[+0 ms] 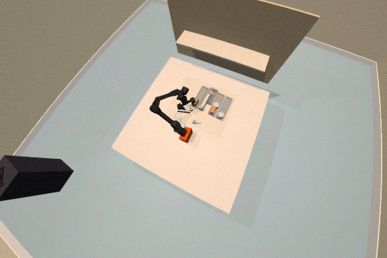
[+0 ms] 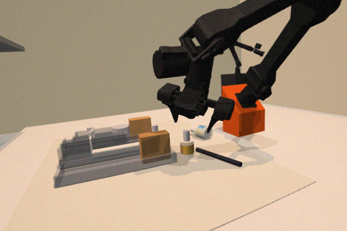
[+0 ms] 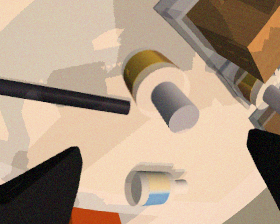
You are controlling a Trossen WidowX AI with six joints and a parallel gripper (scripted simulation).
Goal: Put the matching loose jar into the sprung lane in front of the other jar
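My gripper tip is 7 cm above the black rod, 5 cm to the right of it and 4 cm past it. From my gripper tip the other things lie so: pale pusher plate 19 cm ahead, 12 cm to the right, 3 cm below; grey lane rack 23 cm ahead, 12 cm to the right, 6 cm below; blue-banded jar 12 cm to the right, 8 cm behind, 6 cm below.
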